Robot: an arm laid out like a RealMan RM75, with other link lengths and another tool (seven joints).
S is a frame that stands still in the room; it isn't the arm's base.
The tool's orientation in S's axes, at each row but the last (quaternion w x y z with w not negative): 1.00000, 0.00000, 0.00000, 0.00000; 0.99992, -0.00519, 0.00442, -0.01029; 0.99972, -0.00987, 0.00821, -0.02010; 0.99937, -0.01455, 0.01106, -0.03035; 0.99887, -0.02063, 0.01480, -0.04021; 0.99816, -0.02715, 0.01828, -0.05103; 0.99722, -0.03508, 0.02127, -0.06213; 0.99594, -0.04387, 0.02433, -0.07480; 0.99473, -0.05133, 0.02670, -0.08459; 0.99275, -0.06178, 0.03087, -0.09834; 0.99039, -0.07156, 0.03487, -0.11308; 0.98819, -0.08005, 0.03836, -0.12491
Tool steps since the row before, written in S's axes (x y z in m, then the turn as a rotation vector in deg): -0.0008, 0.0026, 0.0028, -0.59, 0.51, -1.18; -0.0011, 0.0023, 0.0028, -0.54, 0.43, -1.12; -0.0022, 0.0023, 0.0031, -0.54, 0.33, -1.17; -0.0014, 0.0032, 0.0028, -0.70, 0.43, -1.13; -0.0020, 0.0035, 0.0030, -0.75, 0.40, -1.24; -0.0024, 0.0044, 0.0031, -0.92, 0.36, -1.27; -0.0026, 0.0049, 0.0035, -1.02, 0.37, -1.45; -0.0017, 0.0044, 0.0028, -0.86, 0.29, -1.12; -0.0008, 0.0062, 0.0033, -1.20, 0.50, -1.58; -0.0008, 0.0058, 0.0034, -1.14, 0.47, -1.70; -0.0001, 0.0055, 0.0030, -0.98, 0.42, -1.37; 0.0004, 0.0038, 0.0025, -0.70, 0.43, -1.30
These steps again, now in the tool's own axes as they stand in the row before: -0.0008, 0.0026, 0.0028, -0.59, 0.51, -1.18; -0.0012, 0.0022, 0.0028, -0.54, 0.43, -1.12; -0.0023, 0.0021, 0.0031, -0.53, 0.33, -1.17; -0.0017, 0.0030, 0.0029, -0.70, 0.42, -1.13; -0.0024, 0.0032, 0.0031, -0.75, 0.39, -1.25; -0.0029, 0.0040, 0.0032, -0.91, 0.34, -1.28; -0.0033, 0.0043, 0.0037, -1.00, 0.35, -1.47; -0.0025, 0.0038, 0.0031, -0.85, 0.26, -1.14; -0.0020, 0.0056, 0.0038, -1.20, 0.46, -1.59; -0.0021, 0.0051, 0.0040, -1.13, 0.46, -1.71; -0.0015, 0.0048, 0.0037, -0.98, 0.40, -1.38; -0.0007, 0.0033, 0.0031, -0.71, 0.46, -1.28
